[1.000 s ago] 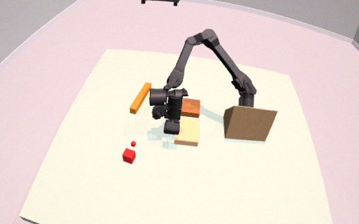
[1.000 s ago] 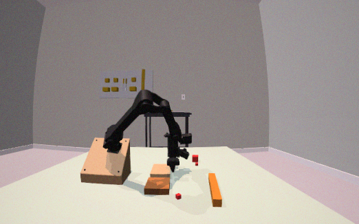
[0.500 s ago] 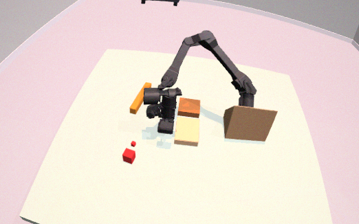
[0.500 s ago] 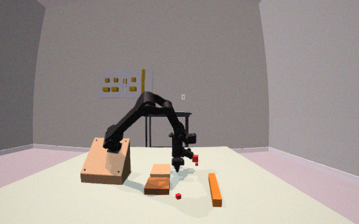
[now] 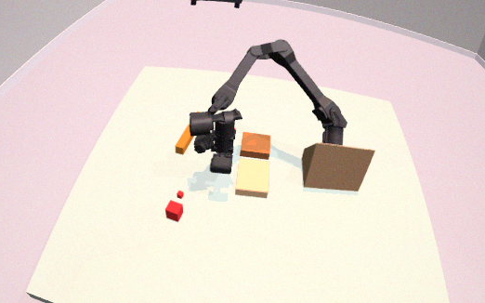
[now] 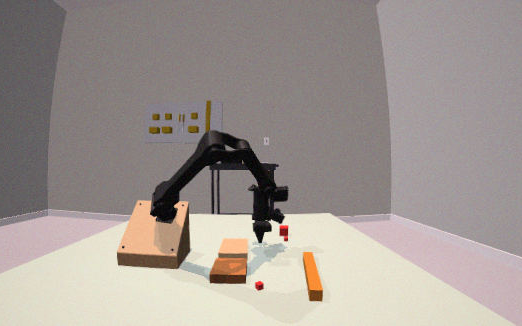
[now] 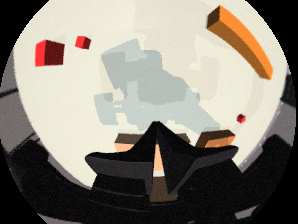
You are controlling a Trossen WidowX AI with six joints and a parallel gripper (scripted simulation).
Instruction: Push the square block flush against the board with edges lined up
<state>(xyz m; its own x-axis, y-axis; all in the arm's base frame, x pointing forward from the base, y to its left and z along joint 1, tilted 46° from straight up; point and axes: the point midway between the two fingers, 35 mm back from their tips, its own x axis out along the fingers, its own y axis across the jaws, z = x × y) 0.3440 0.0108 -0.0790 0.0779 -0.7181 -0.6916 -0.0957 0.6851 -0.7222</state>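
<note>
Right now the cream board is 10 cm behind my gripper tip, 2 cm below it and 1 cm to the right of it. From my gripper tip the other things lie so: square block (17 cm to the right, 9 cm behind, 2 cm below).
</note>
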